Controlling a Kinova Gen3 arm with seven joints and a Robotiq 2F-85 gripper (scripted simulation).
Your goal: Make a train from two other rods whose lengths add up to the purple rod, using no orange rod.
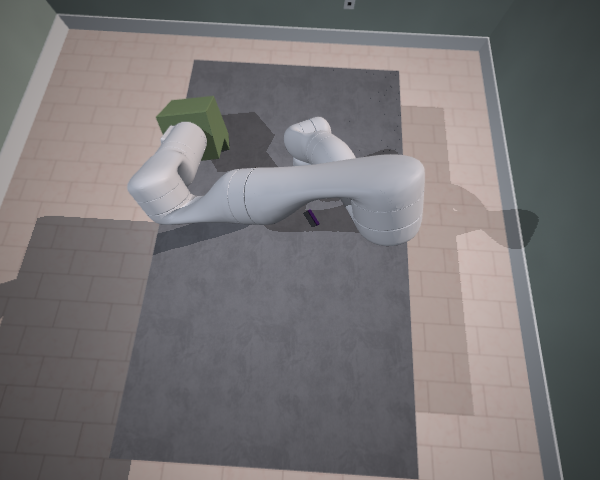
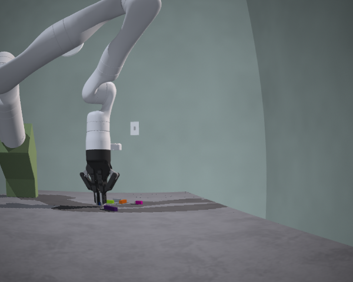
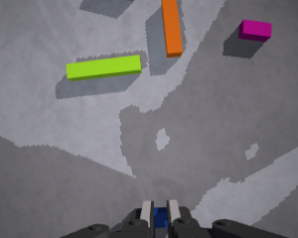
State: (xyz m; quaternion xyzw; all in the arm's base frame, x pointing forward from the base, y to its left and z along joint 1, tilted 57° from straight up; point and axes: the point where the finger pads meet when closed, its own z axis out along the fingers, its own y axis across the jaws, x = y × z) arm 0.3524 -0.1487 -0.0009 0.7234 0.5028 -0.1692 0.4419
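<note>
The blue rod lies 1 cm below my hand. The rest, counted from my hand: purple rod (7 cm to the right, 3 cm ahead, 2 cm below); lime rod (11 cm to the left, 2 cm below, 2 cm ahead); orange rod (11 cm to the left, 7 cm ahead, 2 cm below).
</note>
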